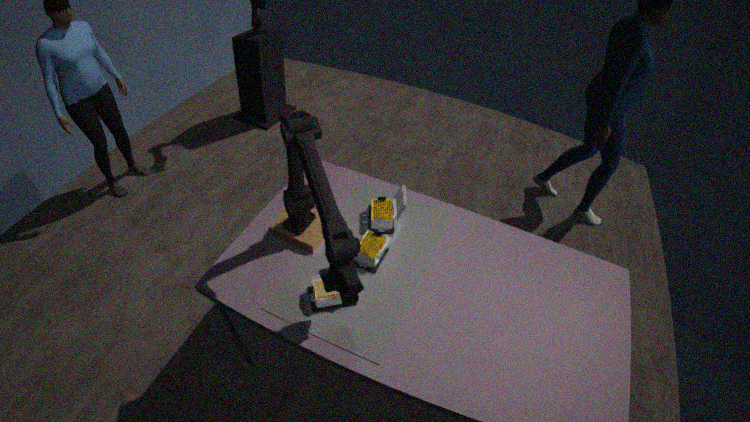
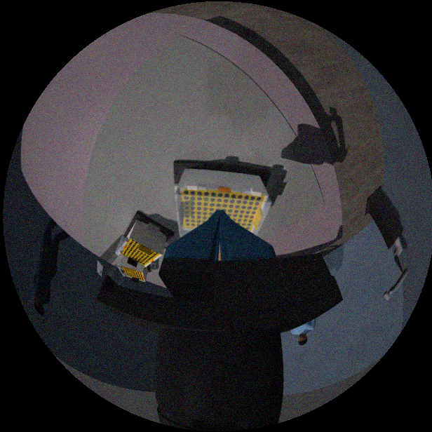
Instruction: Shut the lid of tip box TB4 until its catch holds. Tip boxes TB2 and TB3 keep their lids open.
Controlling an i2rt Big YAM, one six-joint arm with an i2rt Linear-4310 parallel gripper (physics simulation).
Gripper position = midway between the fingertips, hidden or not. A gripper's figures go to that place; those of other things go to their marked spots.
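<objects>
My gripper (image 2: 219, 215) is 0.13 m from the lens. A tip box (image 2: 189, 174) stands 0.21 m from the lens, and with a grey mat (image 2: 186, 102) that distance is 0.22 m from the lens.
</objects>
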